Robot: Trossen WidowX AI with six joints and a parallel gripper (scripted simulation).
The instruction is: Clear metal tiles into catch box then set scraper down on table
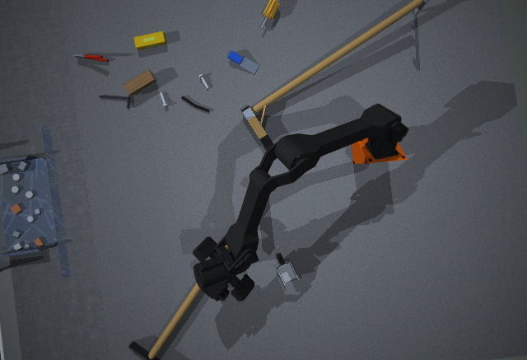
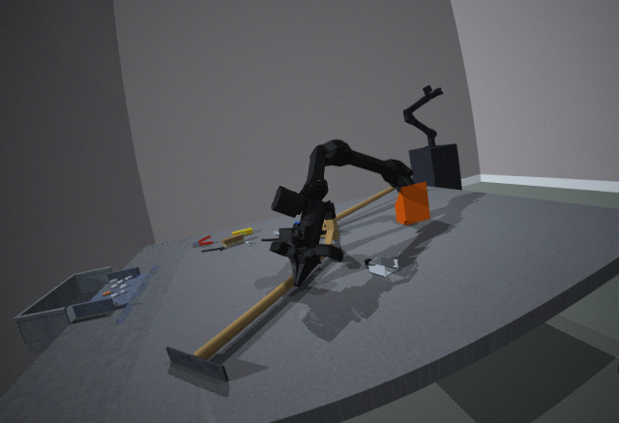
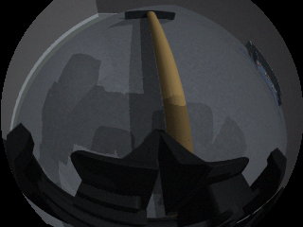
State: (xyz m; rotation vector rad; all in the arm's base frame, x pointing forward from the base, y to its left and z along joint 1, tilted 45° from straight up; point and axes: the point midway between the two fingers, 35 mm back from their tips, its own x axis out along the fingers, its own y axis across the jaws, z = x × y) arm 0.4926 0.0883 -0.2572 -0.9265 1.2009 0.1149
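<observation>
Now: the long scraper 20 mm ahead of my gripper tip, 10 mm to the right of it and 50 mm above it. Round my gripper tip: hex key: 170 mm ahead, 560 mm to the right, 10 mm below; wooden block: 100 mm ahead, 590 mm to the right; small metal scoop: 200 mm behind, 20 mm to the left.
</observation>
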